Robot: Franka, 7 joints.
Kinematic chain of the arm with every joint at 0, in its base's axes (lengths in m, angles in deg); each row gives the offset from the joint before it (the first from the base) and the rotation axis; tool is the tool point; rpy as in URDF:
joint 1: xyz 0 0 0.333 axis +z
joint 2: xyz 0 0 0 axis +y
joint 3: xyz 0 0 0.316 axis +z
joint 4: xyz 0.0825 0 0 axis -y
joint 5: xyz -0.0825 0 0.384 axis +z
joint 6: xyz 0 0 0 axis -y
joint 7: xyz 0.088 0 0 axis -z
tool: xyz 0 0 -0.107 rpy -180 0 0
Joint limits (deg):
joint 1: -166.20..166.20
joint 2: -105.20..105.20
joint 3: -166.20..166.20
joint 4: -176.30..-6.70
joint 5: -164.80..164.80
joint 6: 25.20..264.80
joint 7: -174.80..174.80
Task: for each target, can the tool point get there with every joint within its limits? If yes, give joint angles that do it. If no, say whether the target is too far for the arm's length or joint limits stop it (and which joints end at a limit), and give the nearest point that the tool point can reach.
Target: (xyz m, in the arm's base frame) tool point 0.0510 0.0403 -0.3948
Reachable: no: joint limits stop it (at a limit: joint 2) | nearest point 0.0721 0.0570 -0.3251 | short by 0.075 m
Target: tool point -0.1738 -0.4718 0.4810
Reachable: yes | joints -11.35 -88.73 -63.86 -124.50 -68.82 97.86 -32.56
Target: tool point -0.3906 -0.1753 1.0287
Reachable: yes | joints 88.46 10.04 126.74 -60.27 119.08 134.40 0.88
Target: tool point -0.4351 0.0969 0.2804
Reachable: yes | joints 65.08 -73.84 83.56 -129.50 -111.60 217.43 101.24
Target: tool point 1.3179 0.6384 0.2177
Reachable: no: too far | nearest point 0.7697 0.3728 0.2657 | short by 0.611 m
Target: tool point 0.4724 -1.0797 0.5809
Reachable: no: too far | nearest point 0.3365 -0.7691 0.5096 | short by 0.346 m
